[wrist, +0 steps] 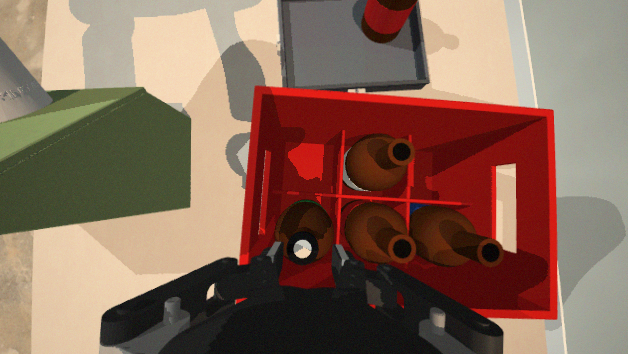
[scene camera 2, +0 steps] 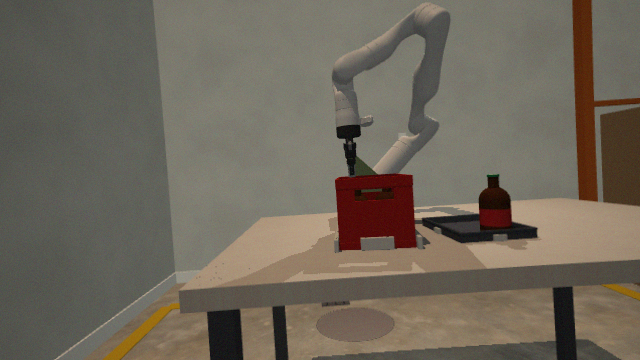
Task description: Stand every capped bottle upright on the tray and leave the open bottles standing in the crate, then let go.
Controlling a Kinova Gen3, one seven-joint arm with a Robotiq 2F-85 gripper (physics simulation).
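Frame: origin at the arm's base, x back, y right, z up, level; metres.
Seen in the pictures: gripper, fingertip midpoint: (wrist: 307, 254) (scene camera 2: 352, 177).
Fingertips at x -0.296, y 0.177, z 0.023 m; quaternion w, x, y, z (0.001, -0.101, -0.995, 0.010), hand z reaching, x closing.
Pixels of each thing's top centre, then the offset from my fingertips to it. "*": a spot on its surface instead. Level surfaces: height alone.
- green cap, top centre: (scene camera 2: 492, 174) dx -0.187, dy -0.338, dz -0.013 m
- dark tray, surface spot: (wrist: 320, 60) * dx -0.065, dy -0.283, dz -0.168 m
- red crate, top centre: (wrist: 406, 202) (scene camera 2: 369, 176) dx -0.090, dy -0.030, dz +0.002 m
- white cap top with a black rim, surface spot: (wrist: 302, 248) * dx +0.004, dy -0.003, dz -0.011 m
- table, surface height: dz -0.174 m
A brown bottle with a red label and green cap (scene camera 2: 495, 216) (wrist: 388, 22) stands upright on the dark tray (scene camera 2: 455, 228) (wrist: 320, 60). The red crate (scene camera 2: 375, 220) (wrist: 551, 200) holds a brown bottle with a white cap top with a black rim (wrist: 302, 248) in its near-left compartment in the wrist view. Three open bottles stand in it: one in the far middle (wrist: 377, 165), one in the near middle (wrist: 372, 232), one at the near right (wrist: 442, 235). My gripper (scene camera 2: 351, 174) (wrist: 307, 254) is partly open and empty at the crate's top, its fingertips on either side of the white cap in the wrist view.
The tray lies beside the crate on the table (scene camera 2: 300, 280). A green wedge-shaped block (wrist: 125, 165) stands left of the crate in the wrist view, near the arm's base. The crate's walls and red dividers surround the bottles.
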